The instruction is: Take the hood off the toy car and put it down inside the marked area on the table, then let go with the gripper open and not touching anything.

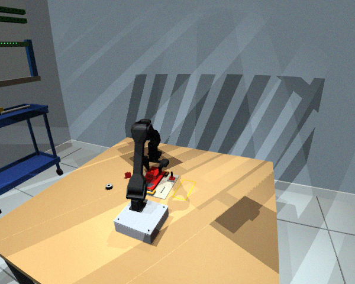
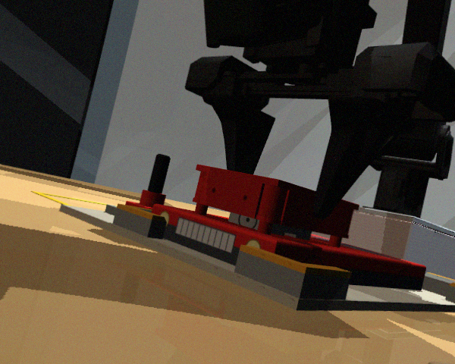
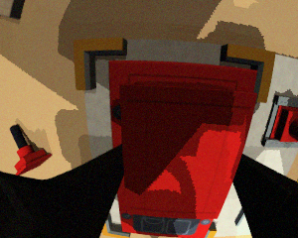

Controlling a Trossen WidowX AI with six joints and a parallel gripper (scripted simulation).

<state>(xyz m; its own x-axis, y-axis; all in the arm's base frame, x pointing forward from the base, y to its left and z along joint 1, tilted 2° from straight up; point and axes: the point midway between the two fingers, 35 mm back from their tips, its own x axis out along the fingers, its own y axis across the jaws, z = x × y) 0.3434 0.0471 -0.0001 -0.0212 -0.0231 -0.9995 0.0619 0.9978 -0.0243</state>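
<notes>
Now: the grey baseplate 40 mm behind my gripper tip, 30 mm below it and 10 mm to the right of it. The rest, counted from my gripper tip: black wheel 230 mm to the left, 180 mm behind, 30 mm below; red hood 10 mm above.
</notes>
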